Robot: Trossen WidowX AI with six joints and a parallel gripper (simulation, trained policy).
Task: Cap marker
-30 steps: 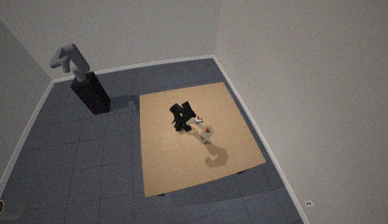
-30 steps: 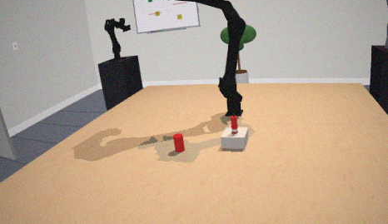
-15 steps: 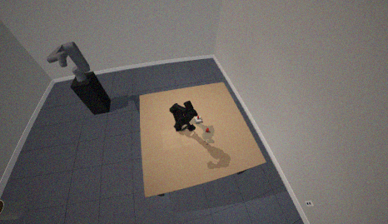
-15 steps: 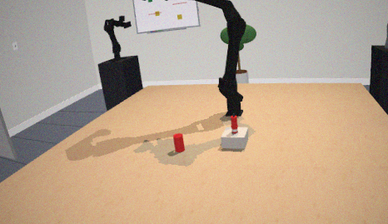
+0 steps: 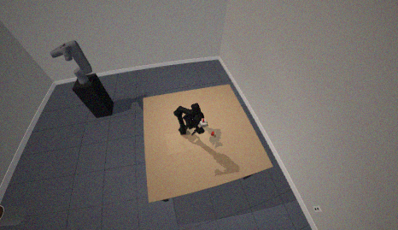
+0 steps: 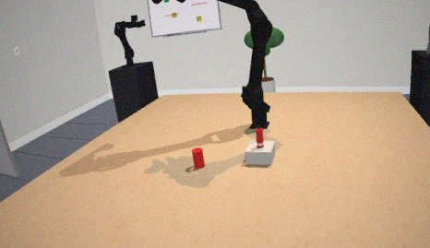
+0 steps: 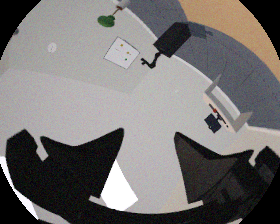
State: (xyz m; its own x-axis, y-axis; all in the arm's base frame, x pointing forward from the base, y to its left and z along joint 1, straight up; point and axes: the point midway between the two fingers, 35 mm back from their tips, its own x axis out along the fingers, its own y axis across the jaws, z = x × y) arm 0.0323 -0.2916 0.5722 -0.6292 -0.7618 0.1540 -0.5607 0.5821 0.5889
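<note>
Right now my gripper tip is 550 mm above the red cap, 310 mm short of it and 210 mm to the right of it. Round my gripper tip: red marker (500 mm below, 370 mm to the left, 250 mm ahead); white holder block (560 mm below, 370 mm to the left, 250 mm ahead).
</note>
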